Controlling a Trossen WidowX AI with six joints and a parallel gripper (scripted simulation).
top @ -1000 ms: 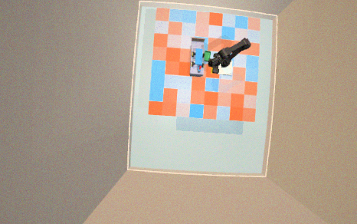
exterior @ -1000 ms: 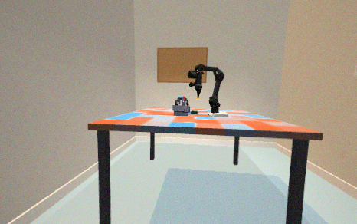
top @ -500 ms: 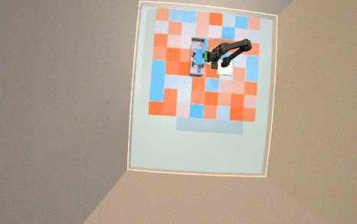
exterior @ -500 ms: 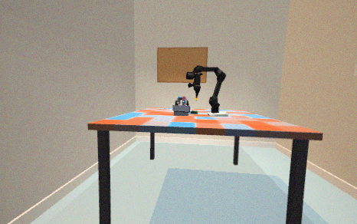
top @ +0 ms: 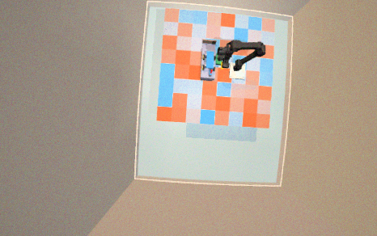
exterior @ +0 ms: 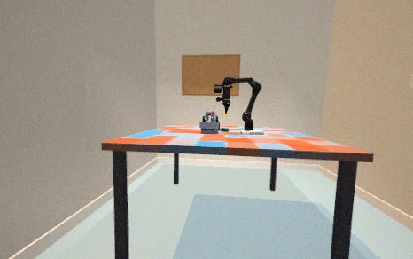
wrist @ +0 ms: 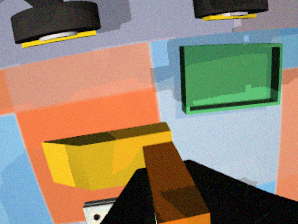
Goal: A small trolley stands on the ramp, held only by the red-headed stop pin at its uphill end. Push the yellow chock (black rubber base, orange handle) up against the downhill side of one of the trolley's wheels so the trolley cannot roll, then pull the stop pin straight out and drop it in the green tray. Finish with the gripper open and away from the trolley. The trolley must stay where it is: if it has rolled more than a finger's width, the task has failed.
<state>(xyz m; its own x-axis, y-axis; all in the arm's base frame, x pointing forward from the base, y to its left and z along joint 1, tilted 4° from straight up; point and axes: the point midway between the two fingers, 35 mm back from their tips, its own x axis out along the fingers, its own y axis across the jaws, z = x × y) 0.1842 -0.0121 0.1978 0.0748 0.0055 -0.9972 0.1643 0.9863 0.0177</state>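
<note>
Now: gripper tip 12 cm short of the red-headed stop pin, 8 cm to the right of it and 4 cm above it. The rest, counted from my gripper tip: blue trolley 12 cm ahead, 6 cm below, 3 cm to the right; then grey ramp 12 cm below, 12 cm ahead, 4 cm to the right; then yellow chock 2 cm to the left, 1 cm below.
</note>
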